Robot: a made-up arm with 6 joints.
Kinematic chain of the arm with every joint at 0, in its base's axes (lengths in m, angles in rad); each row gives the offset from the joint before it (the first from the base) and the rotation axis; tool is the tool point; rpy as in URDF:
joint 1: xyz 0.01 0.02 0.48 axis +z
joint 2: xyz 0.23 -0.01 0 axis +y
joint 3: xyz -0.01 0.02 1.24 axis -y
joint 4: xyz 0 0.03 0.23 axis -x
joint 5: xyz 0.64 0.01 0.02 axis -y
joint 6: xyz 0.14 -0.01 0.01 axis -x
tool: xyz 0 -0.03 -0.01 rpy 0 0 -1.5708
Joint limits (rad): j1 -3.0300..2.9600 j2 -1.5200..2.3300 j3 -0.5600..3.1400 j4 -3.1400..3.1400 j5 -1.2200..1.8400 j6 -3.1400..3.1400
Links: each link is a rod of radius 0.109 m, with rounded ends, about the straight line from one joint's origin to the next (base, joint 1, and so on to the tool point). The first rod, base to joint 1, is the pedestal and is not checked.
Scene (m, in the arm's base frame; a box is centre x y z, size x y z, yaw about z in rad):
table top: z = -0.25
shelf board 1: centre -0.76 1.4 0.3 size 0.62 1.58 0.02 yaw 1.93
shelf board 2: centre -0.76 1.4 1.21 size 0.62 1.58 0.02 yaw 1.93
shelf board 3: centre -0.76 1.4 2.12 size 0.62 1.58 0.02 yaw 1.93
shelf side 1: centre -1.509 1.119 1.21 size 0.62 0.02 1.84 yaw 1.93
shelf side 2: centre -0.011 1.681 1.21 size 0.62 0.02 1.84 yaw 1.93
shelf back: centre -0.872 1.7 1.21 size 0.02 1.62 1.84 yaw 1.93
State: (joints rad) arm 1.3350 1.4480 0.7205 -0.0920 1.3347 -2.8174
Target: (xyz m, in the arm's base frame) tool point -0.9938 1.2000 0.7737
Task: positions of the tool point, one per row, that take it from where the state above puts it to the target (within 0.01 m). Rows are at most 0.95 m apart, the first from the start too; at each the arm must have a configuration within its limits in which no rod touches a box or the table.
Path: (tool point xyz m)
1: 0.9262 1.8995 1.2271
2: 1.0811 1.3139 1.8485
3: 0.8520 0.6684 2.2440
4: 0.3258 0.2045 2.3524
5: -0.2860 0.0555 2.1778
6: -0.7515 0.1968 1.7845
7: -0.9269 0.4771 1.2776
8: -0.8099 0.7103 0.7737
9: -0.9068 0.8786 0.7642
10: -0.9684 1.0444 0.7649
11: -0.9938 1.2000 0.7737

